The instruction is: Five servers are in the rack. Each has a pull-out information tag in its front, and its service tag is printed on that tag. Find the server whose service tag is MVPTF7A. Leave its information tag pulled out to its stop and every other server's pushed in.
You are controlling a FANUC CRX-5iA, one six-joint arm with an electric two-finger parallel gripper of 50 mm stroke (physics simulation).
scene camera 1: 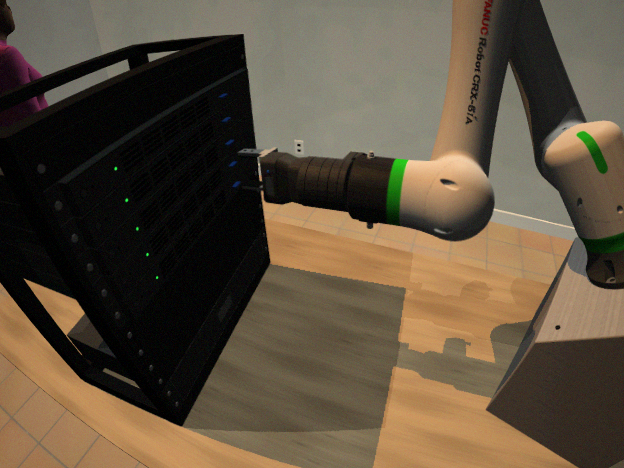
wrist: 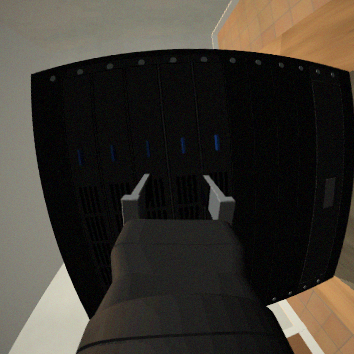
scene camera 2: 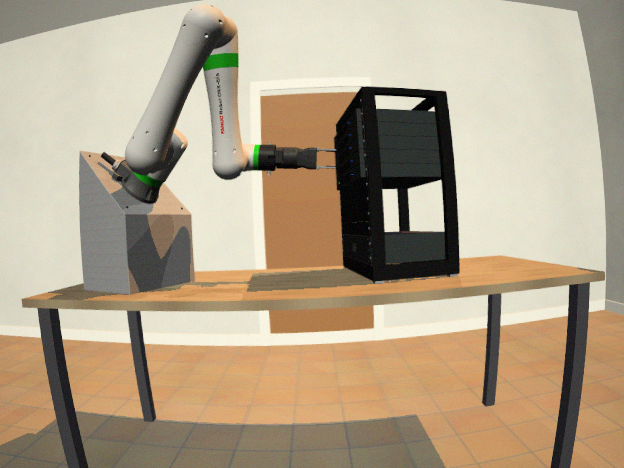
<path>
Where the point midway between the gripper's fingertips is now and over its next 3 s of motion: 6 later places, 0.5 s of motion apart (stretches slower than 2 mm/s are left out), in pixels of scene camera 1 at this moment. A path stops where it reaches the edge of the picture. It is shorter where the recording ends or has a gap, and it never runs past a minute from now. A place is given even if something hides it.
My gripper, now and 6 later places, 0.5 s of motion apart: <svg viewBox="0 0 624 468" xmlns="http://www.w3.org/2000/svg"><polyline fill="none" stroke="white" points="243,168 257,167 253,167 251,166 246,166 240,168 235,171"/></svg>
</path>
